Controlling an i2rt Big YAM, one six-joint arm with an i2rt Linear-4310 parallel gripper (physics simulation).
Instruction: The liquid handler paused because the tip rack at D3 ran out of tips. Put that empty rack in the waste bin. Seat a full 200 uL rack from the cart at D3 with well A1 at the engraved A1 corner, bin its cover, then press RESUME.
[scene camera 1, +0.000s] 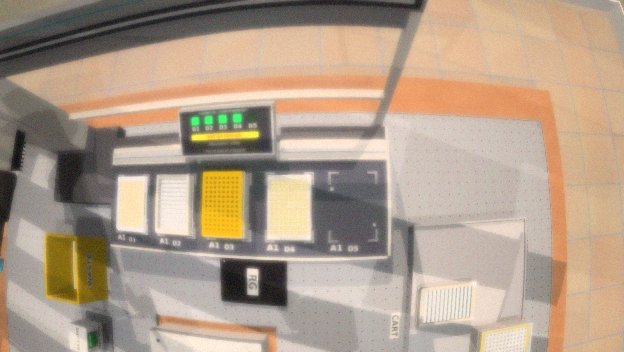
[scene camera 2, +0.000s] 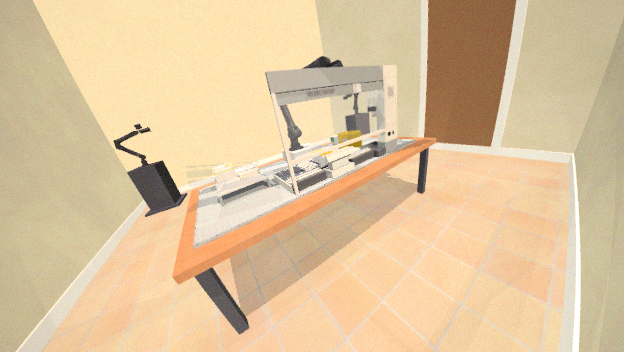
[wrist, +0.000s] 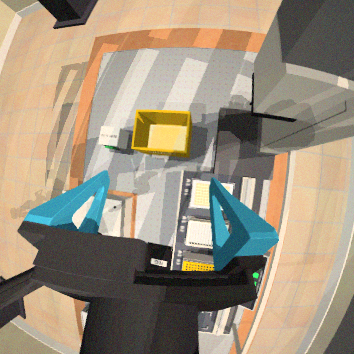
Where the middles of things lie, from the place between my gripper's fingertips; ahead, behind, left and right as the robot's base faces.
I see the yellow waste bin (scene camera 1: 90, 253) 10 cm behind my hand, 10 cm to the left of it and 37 cm below it. Also, from my hand: enclosure post (scene camera 1: 413, 21) (36 cm ahead, 57 cm to the right, 20 cm below); then resume button box (wrist: 119, 140) (28 cm behind, 6 cm to the left, 39 cm below); then black RG block (scene camera 1: 251, 281) (2 cm behind, 35 cm to the right, 43 cm below).
